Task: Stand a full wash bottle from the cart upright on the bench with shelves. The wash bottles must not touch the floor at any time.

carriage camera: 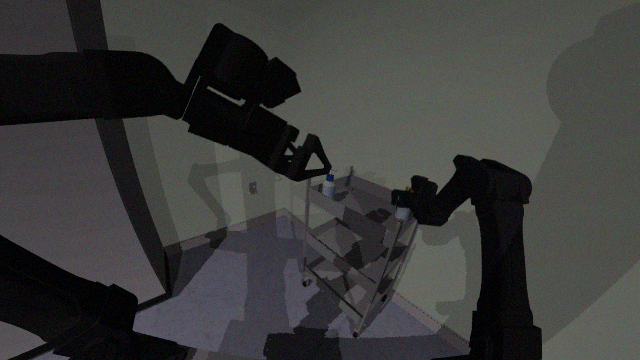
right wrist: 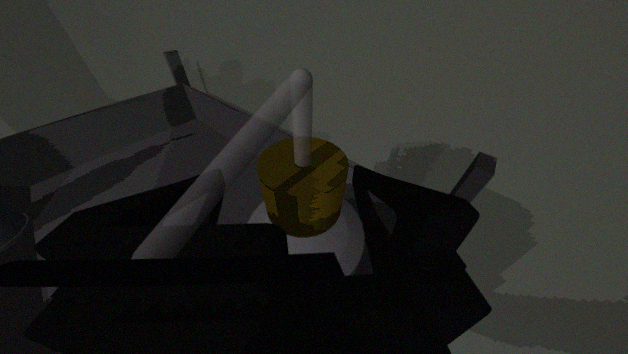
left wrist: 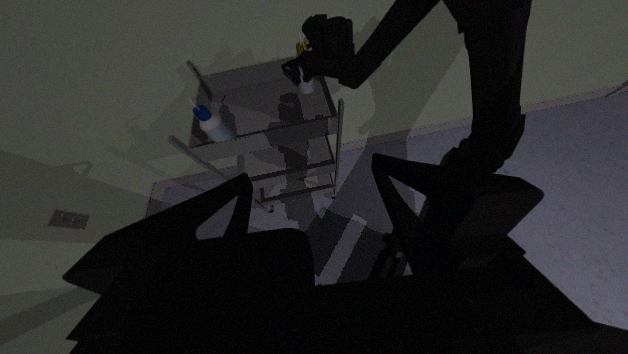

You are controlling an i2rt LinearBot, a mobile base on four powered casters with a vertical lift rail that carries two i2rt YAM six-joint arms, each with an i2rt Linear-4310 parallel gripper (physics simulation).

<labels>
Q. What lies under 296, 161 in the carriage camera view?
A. The left gripper.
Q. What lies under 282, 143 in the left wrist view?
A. A metal cart.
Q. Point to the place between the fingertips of the right gripper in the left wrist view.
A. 290, 59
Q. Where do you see a metal cart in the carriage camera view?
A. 359, 249
</labels>
